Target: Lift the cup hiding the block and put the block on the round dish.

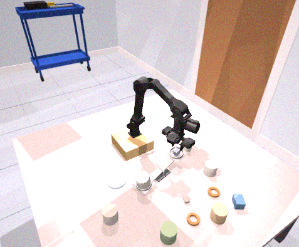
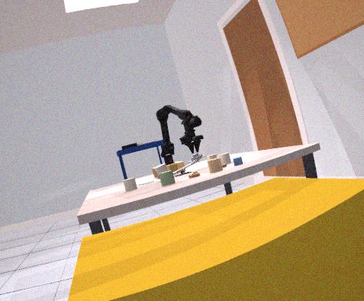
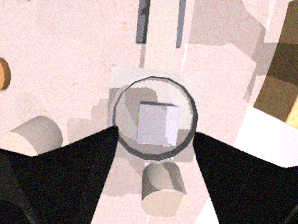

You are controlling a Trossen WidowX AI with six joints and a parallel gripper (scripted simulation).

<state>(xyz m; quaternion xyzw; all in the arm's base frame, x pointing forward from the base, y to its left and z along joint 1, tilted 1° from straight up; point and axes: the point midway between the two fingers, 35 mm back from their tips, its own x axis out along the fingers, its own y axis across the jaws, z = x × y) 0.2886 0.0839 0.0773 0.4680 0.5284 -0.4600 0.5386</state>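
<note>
The grey block lies 20 mm below my gripper tip. From my gripper tip the other things lie so: dark object: 140 mm to the left, 100 mm below, 40 mm behind; blue block: 390 mm ahead, 90 mm below, 50 mm to the left; round white dish: 340 mm to the right, 110 mm below, 90 mm behind.
</note>
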